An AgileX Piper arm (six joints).
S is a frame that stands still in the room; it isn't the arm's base.
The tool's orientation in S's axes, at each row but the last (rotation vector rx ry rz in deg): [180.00 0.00 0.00]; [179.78 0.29 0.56]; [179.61 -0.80 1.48]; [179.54 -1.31 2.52]
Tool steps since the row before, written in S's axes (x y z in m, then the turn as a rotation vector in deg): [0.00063 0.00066 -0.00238 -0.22 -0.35 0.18]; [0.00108 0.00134 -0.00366 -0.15 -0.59 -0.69]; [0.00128 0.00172 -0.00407 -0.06 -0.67 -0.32]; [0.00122 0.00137 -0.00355 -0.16 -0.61 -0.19]
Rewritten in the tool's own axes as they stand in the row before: [0.00063 -0.00066 0.00238 -0.22 0.35 -0.18]; [0.00106 -0.00135 0.00366 -0.16 0.59 0.69]; [0.00120 -0.00176 0.00408 -0.06 0.67 0.32]; [0.00110 -0.00141 0.00357 -0.16 0.61 0.19]
